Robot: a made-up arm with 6 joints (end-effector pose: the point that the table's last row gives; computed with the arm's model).
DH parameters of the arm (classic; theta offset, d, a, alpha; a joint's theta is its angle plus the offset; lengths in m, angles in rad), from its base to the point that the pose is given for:
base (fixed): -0.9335 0 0.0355 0
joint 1: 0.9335 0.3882 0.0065 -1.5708
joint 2: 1.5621 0 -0.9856 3.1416
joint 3: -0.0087 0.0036 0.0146 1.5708
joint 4: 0 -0.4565 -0.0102 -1.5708
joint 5: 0 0.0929 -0.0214 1.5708
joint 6: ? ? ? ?
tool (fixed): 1.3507 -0.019 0 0
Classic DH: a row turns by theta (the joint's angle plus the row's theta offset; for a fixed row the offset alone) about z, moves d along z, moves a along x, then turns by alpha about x.
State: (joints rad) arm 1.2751 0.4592 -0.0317 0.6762 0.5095 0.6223
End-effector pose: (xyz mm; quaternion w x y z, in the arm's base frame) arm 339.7 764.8 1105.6 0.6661 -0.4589 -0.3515 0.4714
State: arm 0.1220 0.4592 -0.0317 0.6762 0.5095 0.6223
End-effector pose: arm 875.5 2.1 1105.6 0.8154 -0.5763 -0.0445 0.0321
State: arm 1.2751 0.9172 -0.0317 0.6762 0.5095 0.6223
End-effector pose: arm 406.8 984.9 657.9 0.5723 -0.5603 -0.1959 0.5658
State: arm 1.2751 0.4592 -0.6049 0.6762 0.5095 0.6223
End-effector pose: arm 293.5 613.1 907.0 0.5438 -0.5814 -0.1548 0.5851
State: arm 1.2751 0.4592 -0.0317 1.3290 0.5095 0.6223
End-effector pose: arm 294.7 793.3 1132.0 0.4267 -0.5639 -0.5436 0.4521
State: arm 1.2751 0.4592 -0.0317 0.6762 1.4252 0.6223
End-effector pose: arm 344.4 769.6 1098.0 0.6597 -0.0694 -0.5845 0.4673
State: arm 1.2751 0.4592 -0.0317 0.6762 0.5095 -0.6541
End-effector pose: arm 313.0 764.5 1107.2 0.7609 -0.1106 0.1384 0.6242
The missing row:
joint 6: 1.5574 0.0063 -0.013 -1.8417
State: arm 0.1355 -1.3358 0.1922 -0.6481 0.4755 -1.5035
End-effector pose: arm -863.3 -233.3 1038.7 0.2740 0.5271 -0.3532 0.7227
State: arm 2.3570 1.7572 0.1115 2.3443 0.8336 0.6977
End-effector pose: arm -727.6 629.8 -238.3 0.5882 0.0334 0.5276 -0.6120
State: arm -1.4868 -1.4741 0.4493 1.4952 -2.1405 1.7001
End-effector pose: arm -80.2 1198.1 883.3 0.1250 0.1179 0.6564 -0.7345
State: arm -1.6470 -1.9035 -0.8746 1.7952 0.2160 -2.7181
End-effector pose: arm 145.5 720.9 467.6 0.7768 0.0591 -0.4007 -0.4821
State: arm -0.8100 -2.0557 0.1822 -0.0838 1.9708 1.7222
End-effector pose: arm -833.4 701.4 293.1 0.4814 -0.2967 0.7222 0.3983
